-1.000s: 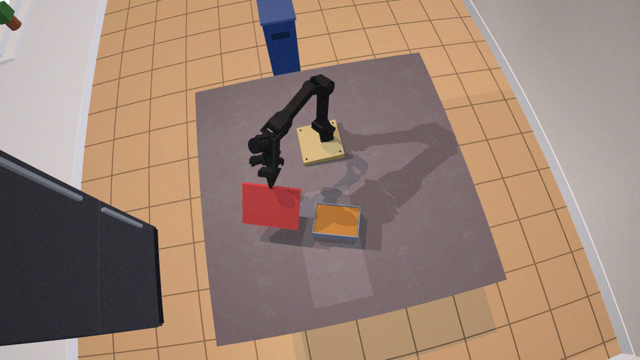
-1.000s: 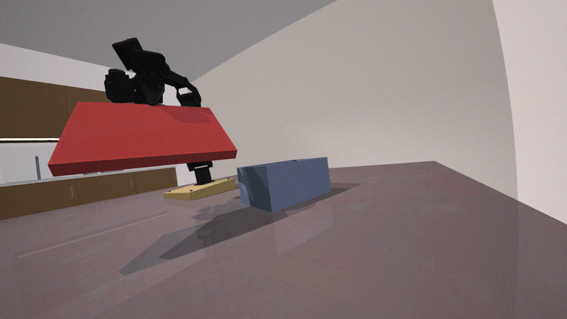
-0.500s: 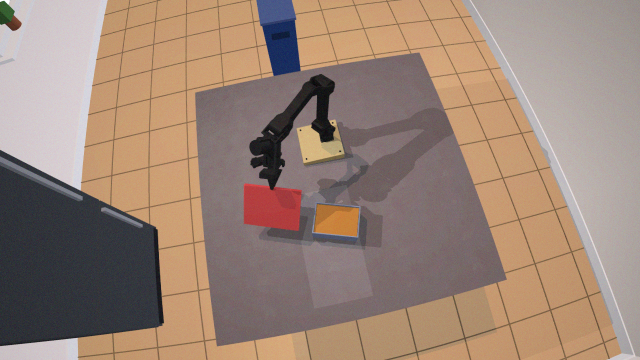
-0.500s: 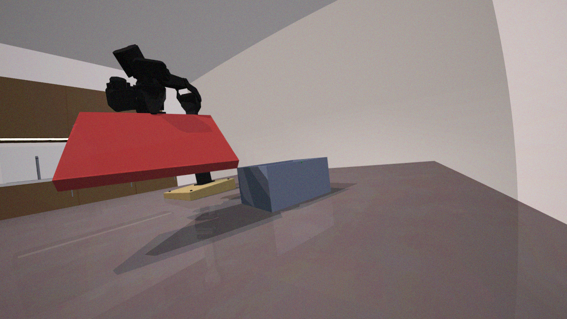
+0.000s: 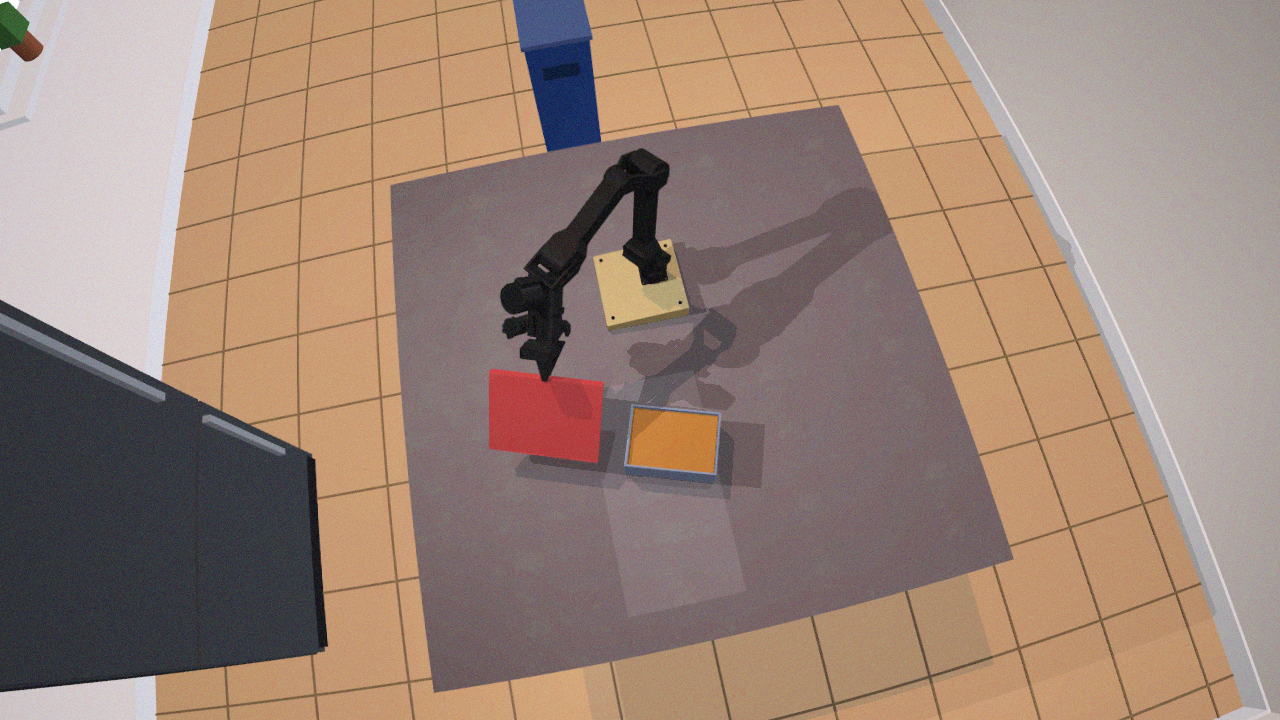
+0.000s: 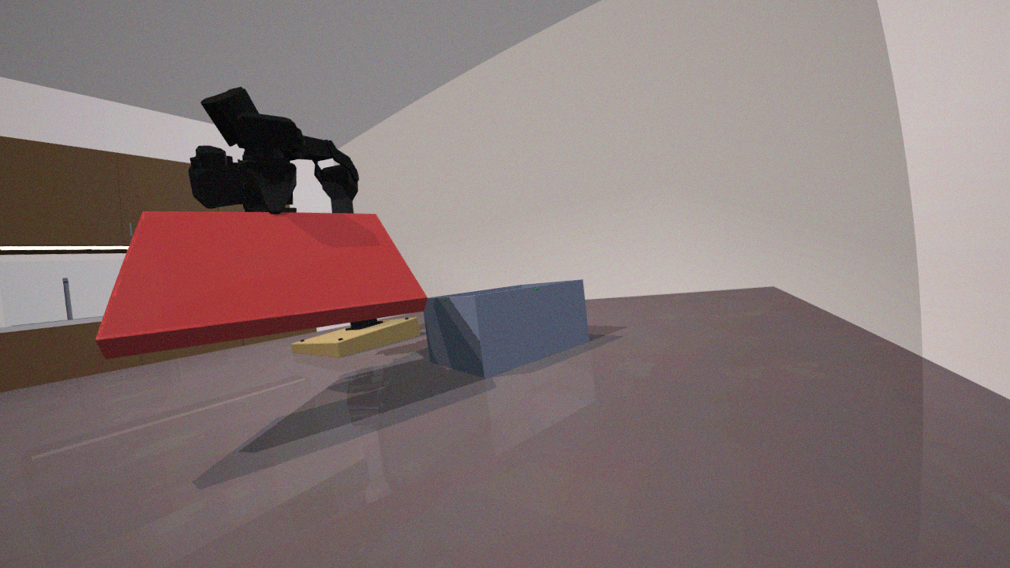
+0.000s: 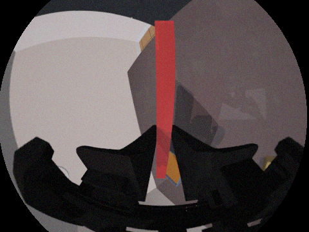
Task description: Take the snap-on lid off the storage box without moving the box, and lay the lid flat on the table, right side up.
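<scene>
The red lid is 60 mm ahead of my gripper tip, 50 mm below it and 20 mm to the right of it. From my gripper tip the other things lie so: storage box 240 mm to the left, 160 mm below, 140 mm ahead.
</scene>
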